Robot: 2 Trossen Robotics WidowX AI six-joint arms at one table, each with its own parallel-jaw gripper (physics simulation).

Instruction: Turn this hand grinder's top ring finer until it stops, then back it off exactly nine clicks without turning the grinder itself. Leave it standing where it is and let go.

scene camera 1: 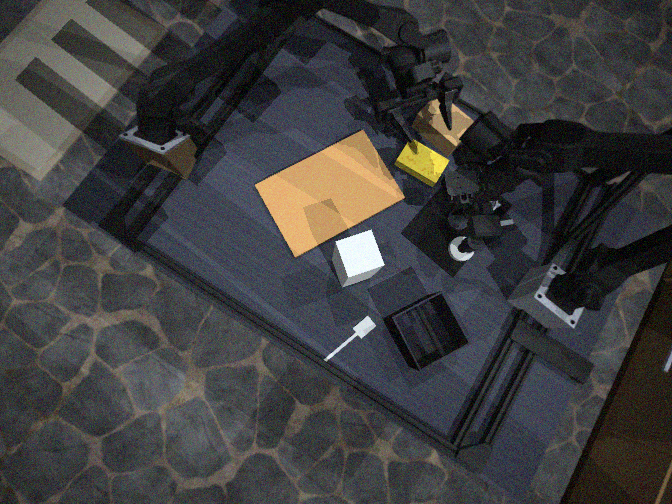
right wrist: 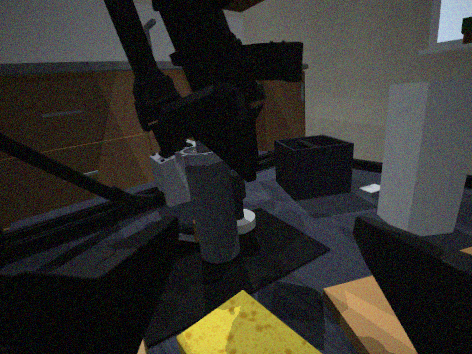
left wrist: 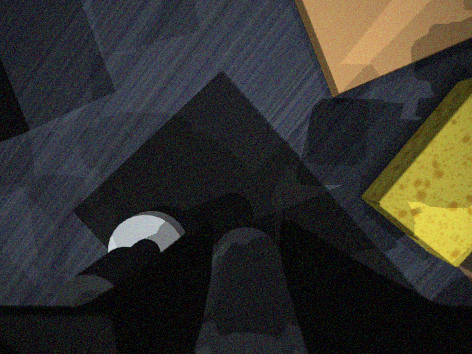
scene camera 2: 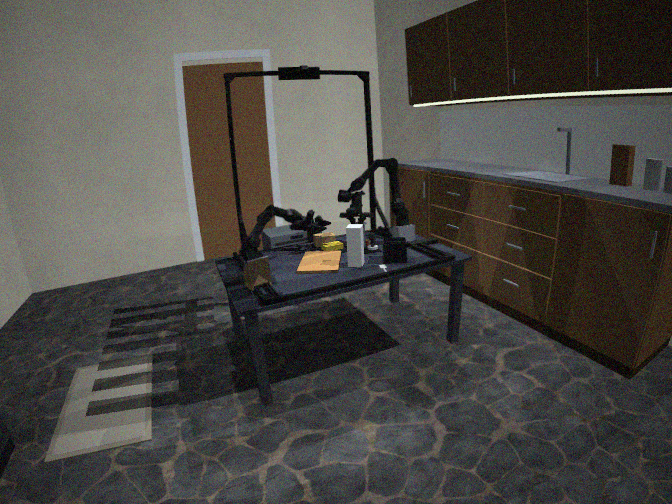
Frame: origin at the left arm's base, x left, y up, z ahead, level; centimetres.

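Seen in the pictures: left gripper, fingertip midpoint: [scene camera 1: 452, 207] [right wrist: 253, 175] [left wrist: 246, 230]; right gripper, fingertip midpoint: [scene camera 1: 431, 135] [right wrist: 266, 225] [scene camera 2: 328, 225]; left arm's base at its link origin: [scene camera 1: 563, 294] [right wrist: 175, 150] [scene camera 2: 403, 225]; right arm's base at its link origin: [scene camera 1: 156, 135] [scene camera 2: 255, 262].
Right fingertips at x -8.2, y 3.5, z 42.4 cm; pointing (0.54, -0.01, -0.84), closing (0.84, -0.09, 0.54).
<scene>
Pixels of each thing's top centre, then the offset from my right fingertips to it.
- hand grinder at its top centre: [right wrist: 203, 135] dx +4.6, dy +2.3, dz -17.0 cm
- black mat at its top centre: [left wrist: 248, 257] [right wrist: 221, 253] [scene camera 1: 457, 218] [scene camera 2: 360, 247] dx +4.7, dy -13.7, dz -16.8 cm
- tan box at its top centre: [scene camera 1: 447, 118] [scene camera 2: 324, 234] dx -11.0, dy -8.0, dz +0.5 cm
- yellow sponge at its top centre: [scene camera 1: 423, 159] [scene camera 2: 332, 243] dx -0.4, dy -11.0, dz -1.3 cm
- orange board at its top centre: [scene camera 1: 330, 191] [scene camera 2: 320, 260] dx +19.7, dy -12.5, dz +10.9 cm
- white box at its top centre: [right wrist: 433, 81] [scene camera 1: 360, 253] [scene camera 2: 354, 226] dx +30.9, dy +6.0, dz -4.6 cm
- black bin at its top centre: [scene camera 1: 431, 330] [right wrist: 310, 141] [scene camera 2: 394, 240] dx +31.7, dy -4.0, dz -25.5 cm
- white scoop at its top centre: [scene camera 1: 348, 340] dx +43.9, dy -13.7, dz -14.6 cm
The hand grinder [right wrist: 215, 211] [left wrist: 248, 281] is a dark grey cylinder standing upright on a black mat [right wrist: 277, 246] [scene camera 1: 429, 232] [left wrist: 199, 147]. My left gripper [scene camera 1: 473, 222] [right wrist: 253, 175] [scene camera 2: 354, 215] comes down from above and is shut on the grinder's top ring. In scene camera 1 it hides the grinder. My right gripper [scene camera 1: 431, 122] [scene camera 2: 311, 220] is open and empty. It hangs over a tan box [scene camera 1: 441, 125], apart from the grinder, and faces it.
A white disc [scene camera 1: 460, 248] [right wrist: 246, 219] [left wrist: 141, 230] lies on the mat beside the grinder. Also on the table are a yellow sponge [scene camera 1: 422, 162] [right wrist: 248, 330], an orange board [scene camera 1: 329, 192], a white box [scene camera 1: 358, 257], a black bin [scene camera 1: 428, 330] [right wrist: 313, 165] and a white scoop [scene camera 1: 351, 337].
</scene>
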